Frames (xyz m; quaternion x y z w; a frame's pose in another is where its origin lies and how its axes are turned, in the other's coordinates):
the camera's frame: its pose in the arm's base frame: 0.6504 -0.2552 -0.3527 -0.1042 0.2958 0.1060 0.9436
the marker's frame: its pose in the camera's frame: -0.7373 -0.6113 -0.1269 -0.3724 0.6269 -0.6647 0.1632
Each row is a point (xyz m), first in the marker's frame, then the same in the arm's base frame.
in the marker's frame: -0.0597 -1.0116 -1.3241
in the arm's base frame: -0.1042 0.3009 1.0985
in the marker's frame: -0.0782 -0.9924 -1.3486
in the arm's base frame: -0.1309 0.3197 1.0826
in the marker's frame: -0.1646 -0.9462 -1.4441
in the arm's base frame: -0.2125 0.4148 1.0278
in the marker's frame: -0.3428 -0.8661 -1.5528
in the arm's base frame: -0.3077 0.5646 0.8919
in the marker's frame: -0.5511 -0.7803 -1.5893
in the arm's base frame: -0.3491 0.6888 0.7049
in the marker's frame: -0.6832 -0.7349 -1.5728
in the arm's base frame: -0.3410 0.7478 0.5775
